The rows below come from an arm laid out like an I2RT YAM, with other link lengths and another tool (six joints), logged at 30 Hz.
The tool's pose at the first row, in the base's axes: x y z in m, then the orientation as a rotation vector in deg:
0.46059 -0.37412 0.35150 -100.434 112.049 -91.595
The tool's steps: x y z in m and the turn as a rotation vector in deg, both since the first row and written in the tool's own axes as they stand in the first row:
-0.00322 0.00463 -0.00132 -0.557 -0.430 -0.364
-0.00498 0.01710 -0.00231 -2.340 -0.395 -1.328
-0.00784 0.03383 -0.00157 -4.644 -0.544 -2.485
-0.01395 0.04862 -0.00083 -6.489 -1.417 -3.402
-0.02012 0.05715 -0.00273 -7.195 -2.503 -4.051
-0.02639 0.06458 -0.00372 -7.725 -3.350 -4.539
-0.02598 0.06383 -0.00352 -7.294 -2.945 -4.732
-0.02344 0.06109 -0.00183 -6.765 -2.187 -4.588
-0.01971 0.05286 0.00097 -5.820 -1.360 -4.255
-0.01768 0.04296 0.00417 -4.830 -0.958 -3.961
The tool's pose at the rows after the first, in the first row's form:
0.45768 -0.37173 0.34710 -101.287 112.291 -90.804
0.44907 -0.37214 0.33787 -103.128 113.793 -89.864
0.43899 -0.37360 0.32427 -105.482 115.685 -88.328
0.43139 -0.37222 0.31023 106.810 -115.893 85.433
0.42645 -0.36797 0.30175 108.269 -115.718 83.710
0.42289 -0.36400 0.29356 109.390 -115.583 82.388
0.42339 -0.36430 0.29422 109.192 -115.043 83.161
0.42546 -0.36676 0.29676 108.395 -114.771 84.347
0.43162 -0.36977 0.30328 107.525 -114.539 86.153
0.43977 -0.37143 0.30985 107.183 -114.370 87.751

